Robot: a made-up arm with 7 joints. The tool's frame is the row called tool.
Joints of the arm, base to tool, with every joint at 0 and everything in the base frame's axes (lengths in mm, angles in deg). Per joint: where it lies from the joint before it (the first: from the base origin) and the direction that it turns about. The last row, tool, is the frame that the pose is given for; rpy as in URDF.
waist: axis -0.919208 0.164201 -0.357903 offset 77.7 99.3 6
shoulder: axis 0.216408 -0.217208 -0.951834 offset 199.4 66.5 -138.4
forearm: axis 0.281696 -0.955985 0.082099 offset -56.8 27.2 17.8
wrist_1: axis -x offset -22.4 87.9 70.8
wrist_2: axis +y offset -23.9 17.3 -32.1
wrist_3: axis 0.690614 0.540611 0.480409 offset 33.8 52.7 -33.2
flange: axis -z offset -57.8 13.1 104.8
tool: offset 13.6 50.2 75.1 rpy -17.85 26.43 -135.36
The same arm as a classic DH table. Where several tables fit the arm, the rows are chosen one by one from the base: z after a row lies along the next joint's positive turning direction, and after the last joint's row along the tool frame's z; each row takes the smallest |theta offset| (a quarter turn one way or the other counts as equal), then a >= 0, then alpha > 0; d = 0 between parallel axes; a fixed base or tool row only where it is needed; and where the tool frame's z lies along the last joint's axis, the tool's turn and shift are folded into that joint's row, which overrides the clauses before.
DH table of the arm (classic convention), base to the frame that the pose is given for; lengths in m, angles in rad. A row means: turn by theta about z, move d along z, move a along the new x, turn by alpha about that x. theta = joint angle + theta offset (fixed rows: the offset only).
base (fixed): a 0.1114; alpha -1.9368; d -0.0166; theta0 1.394
waist: a 0.1335; alpha -1.4645; d -0.2047; theta0 0.1777
shoulder: a -0.0431; alpha -1.3792; d 0.147; theta0 1.0737
forearm: a 0.0781; alpha -1.8564; d -0.1201; theta0 1.3971
wrist_1: a -0.0321; alpha -1.5708; d 0.0224; theta0 -0.0857
wrist_2: a -0.0466; alpha -0.9996; d 0.0644; theta0 -0.6078
wrist_3: a 0.0459; alpha 2.0719; d -0.0322; theta0 -1.2111
flange: a -0.0052; alpha 2.5913; d -0.2848; theta0 -0.7413
tool (fixed): a 0; alpha 0; d -0.099; theta0 1.0182

